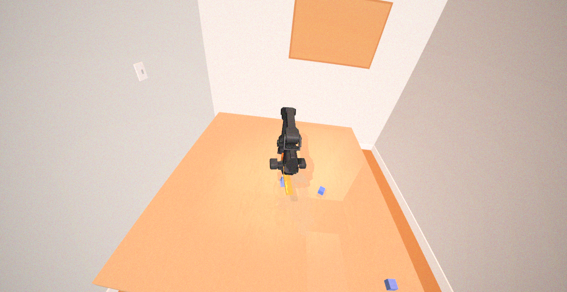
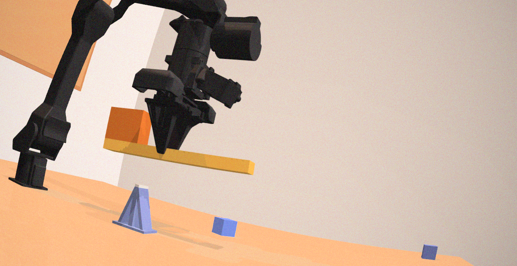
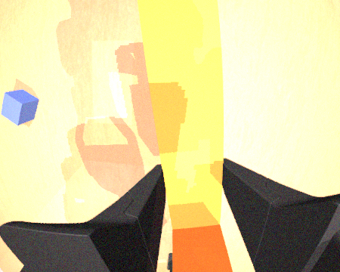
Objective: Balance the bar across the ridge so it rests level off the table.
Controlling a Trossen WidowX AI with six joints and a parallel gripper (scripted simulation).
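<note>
My gripper tip is now 30 mm past the blue ridge, 10 mm to the left of it and 90 mm above it. Also, from my gripper tip: blue cube 10 mm ahead, 220 mm to the left, 100 mm below.
</note>
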